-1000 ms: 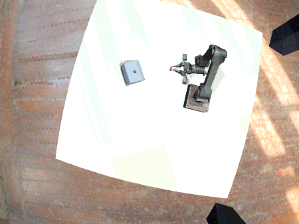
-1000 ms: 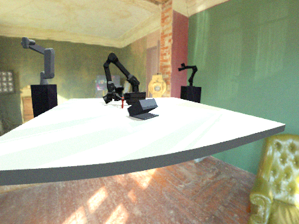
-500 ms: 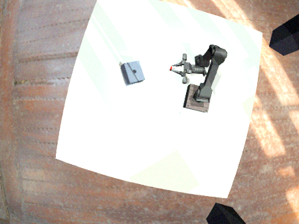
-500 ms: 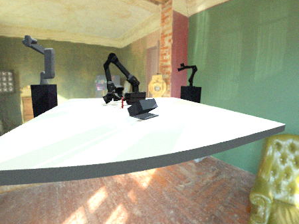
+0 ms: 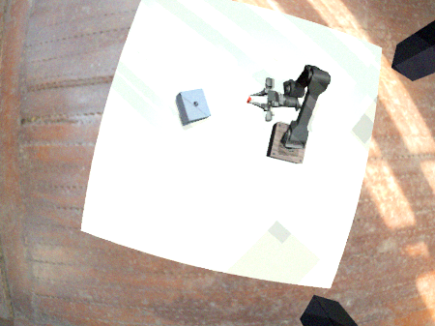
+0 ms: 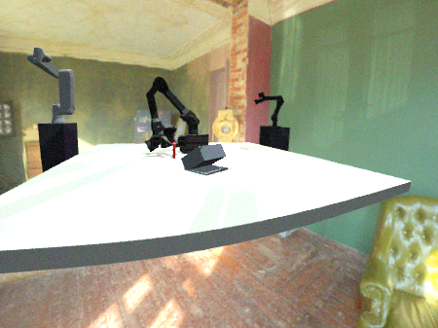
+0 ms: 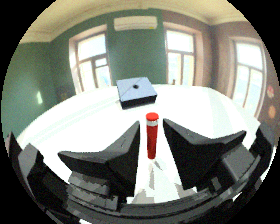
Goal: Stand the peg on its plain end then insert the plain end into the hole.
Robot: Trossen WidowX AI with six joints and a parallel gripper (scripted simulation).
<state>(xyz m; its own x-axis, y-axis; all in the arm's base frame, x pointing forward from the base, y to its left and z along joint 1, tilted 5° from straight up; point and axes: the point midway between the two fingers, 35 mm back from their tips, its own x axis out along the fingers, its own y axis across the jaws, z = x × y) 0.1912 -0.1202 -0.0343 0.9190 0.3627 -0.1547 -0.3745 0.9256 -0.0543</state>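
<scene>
My gripper tip is 1 cm above the red peg. From my gripper tip the other things lie so: sloped panel (21 cm ahead, 12 cm to the left, 2 cm below).
</scene>
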